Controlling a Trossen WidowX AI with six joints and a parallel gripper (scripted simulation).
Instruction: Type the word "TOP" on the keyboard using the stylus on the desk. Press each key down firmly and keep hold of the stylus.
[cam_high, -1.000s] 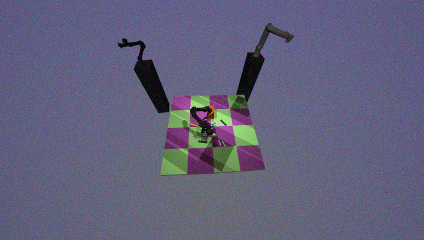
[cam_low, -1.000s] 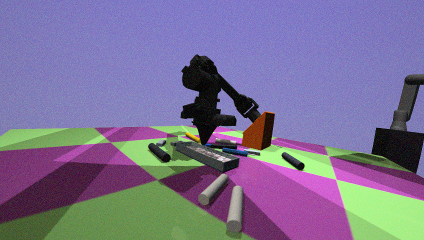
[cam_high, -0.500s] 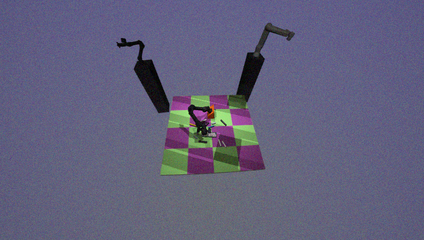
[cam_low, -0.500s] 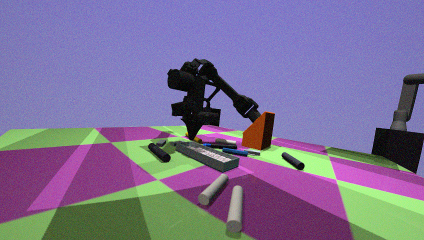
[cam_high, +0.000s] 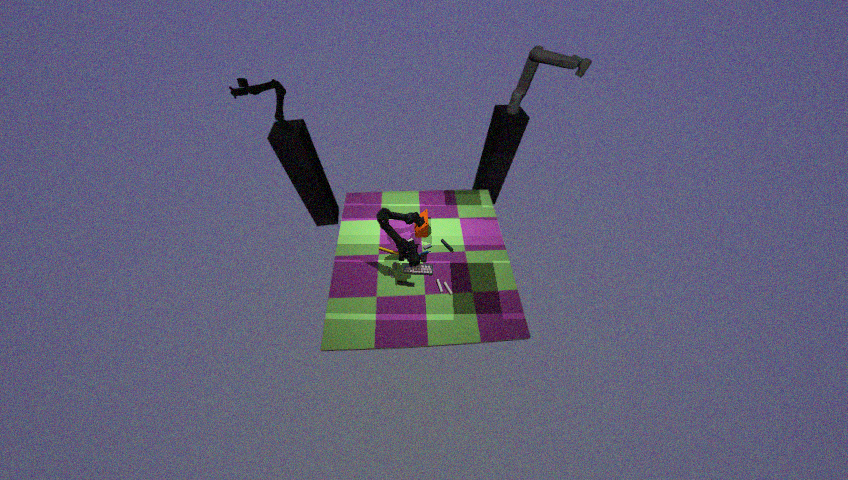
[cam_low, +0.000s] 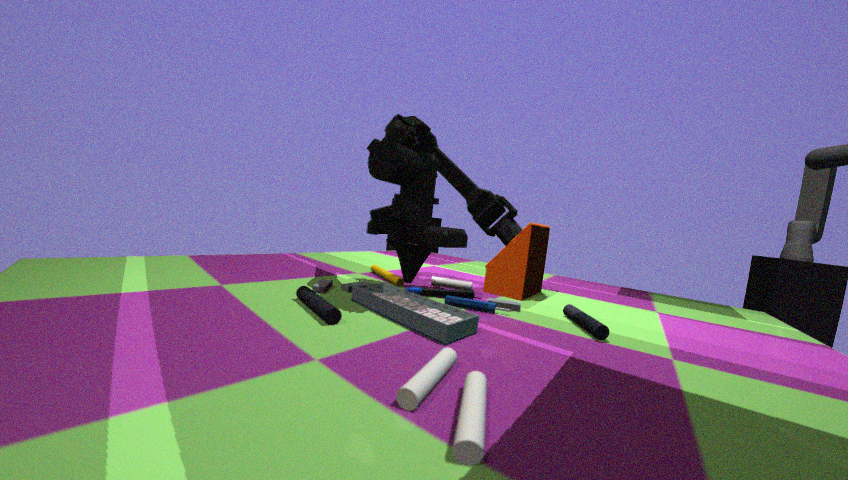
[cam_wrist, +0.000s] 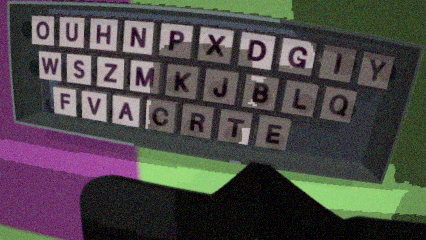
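My gripper tip is 110 mm to the right of the blue stylus, 90 mm past it and 30 mm above it. The rest, counted from my gripper tip: dark pen (90 mm behind, 30 mm below, 10 mm to the right); then yellow pen (160 mm to the right, 140 mm behind, 30 mm below); then grey block (140 mm behind, 130 mm to the left, 40 mm below).
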